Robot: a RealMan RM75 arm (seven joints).
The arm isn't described. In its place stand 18 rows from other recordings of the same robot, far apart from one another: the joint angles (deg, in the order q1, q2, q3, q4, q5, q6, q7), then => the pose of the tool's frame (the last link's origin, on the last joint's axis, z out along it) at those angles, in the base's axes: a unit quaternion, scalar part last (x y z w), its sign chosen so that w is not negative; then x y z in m.
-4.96 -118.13 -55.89 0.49 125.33 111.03 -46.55 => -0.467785 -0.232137 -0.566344 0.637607 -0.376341 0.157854 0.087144
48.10 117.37 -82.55 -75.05 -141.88 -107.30 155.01 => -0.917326 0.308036 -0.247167 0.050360 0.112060 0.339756 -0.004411
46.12 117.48 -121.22 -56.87 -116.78 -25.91 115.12 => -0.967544 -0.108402 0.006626 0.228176 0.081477 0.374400 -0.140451
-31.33 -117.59 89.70 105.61 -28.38 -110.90 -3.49 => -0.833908 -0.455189 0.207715 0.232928 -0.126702 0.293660 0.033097
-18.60 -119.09 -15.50 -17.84 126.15 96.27 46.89 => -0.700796 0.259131 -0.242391 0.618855 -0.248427 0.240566 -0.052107
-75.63 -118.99 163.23 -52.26 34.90 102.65 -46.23 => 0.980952 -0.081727 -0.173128 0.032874 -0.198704 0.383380 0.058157
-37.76 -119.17 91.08 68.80 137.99 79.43 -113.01 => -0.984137 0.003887 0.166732 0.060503 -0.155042 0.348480 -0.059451
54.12 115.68 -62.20 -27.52 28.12 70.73 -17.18 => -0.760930 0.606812 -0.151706 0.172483 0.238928 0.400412 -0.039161
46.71 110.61 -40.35 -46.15 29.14 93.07 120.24 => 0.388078 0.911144 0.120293 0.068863 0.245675 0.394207 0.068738
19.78 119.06 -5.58 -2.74 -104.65 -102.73 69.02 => -0.674954 0.381733 0.594361 0.213197 0.295244 0.247122 -0.006167
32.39 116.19 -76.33 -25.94 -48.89 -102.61 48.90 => -0.813639 -0.047171 0.562923 0.137423 0.163572 0.318888 0.016350
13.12 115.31 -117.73 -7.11 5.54 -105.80 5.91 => -0.756031 -0.030804 0.429349 0.493080 0.300732 0.220079 0.010145
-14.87 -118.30 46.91 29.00 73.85 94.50 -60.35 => -0.813776 -0.189722 -0.460310 0.299815 -0.295444 0.275085 0.036207
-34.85 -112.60 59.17 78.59 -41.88 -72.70 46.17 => -0.888103 -0.270956 -0.020995 0.370697 -0.181251 0.421648 0.119253
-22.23 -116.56 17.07 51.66 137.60 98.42 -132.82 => -0.691482 -0.678266 -0.202605 0.144079 -0.354499 0.270374 0.082426
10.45 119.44 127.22 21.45 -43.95 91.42 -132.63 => -0.674793 0.202074 0.511022 0.492622 0.327356 0.261067 0.060158
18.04 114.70 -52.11 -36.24 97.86 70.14 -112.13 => -0.854637 0.244936 0.278702 0.363219 0.324435 0.331764 0.048383
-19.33 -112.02 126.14 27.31 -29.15 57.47 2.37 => -0.779558 -0.105344 -0.249021 0.564961 -0.302550 0.336582 -0.012336
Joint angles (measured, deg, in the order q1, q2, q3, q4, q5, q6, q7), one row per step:
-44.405, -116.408, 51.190, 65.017, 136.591, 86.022, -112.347
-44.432, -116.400, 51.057, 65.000, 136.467, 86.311, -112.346
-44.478, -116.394, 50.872, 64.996, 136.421, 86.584, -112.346
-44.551, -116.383, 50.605, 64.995, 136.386, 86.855, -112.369
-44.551, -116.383, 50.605, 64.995, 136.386, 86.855, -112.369
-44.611, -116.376, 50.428, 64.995, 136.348, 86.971, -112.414
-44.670, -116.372, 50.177, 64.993, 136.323, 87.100, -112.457
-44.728, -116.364, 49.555, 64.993, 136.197, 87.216, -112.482
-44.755, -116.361, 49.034, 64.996, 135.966, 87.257, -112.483
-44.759, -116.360, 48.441, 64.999, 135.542, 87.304, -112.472
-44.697, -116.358, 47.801, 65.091, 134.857, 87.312, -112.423
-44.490, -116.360, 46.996, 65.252, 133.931, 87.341, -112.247
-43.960, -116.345, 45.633, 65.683, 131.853, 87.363, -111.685
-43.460, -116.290, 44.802, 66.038, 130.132, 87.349, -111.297
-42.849, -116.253, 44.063, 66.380, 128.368, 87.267, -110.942
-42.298, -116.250, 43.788, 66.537, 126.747, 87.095, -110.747
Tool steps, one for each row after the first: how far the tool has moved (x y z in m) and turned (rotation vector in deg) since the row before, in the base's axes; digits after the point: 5 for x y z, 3 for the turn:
0.00024, -0.00050, 0.00009, -0.215, -0.191, 0.022
0.00016, -0.00036, 0.00029, -0.155, -0.150, 0.041
0.00022, -0.00021, 0.00057, -0.093, -0.196, 0.072
0.00000, 0.00000, 0.00000, 0.000, 0.000, 0.000
0.00028, 0.00004, 0.00044, 0.003, -0.157, 0.054
0.00014, 0.00005, 0.00061, 0.034, -0.193, 0.092
-0.00008, 0.00035, 0.00169, 0.283, -0.512, 0.205
0.00010, 0.00034, 0.00144, 0.288, -0.543, 0.126
0.00032, 0.00029, 0.00162, 0.323, -0.765, 0.101
0.00066, 0.00027, 0.00209, 0.455, -1.001, -0.003
0.00016, -0.00006, 0.00279, 0.593, -1.258, -0.040
0.00055, -0.00047, 0.00563, 1.210, -2.411, -0.442
0.00027, -0.00065, 0.00434, 0.915, -1.782, -0.384
-0.00034, -0.00095, 0.00417, 0.938, -1.771, -0.300
0.00000, -0.00100, 0.00215, 0.571, -1.499, -0.244

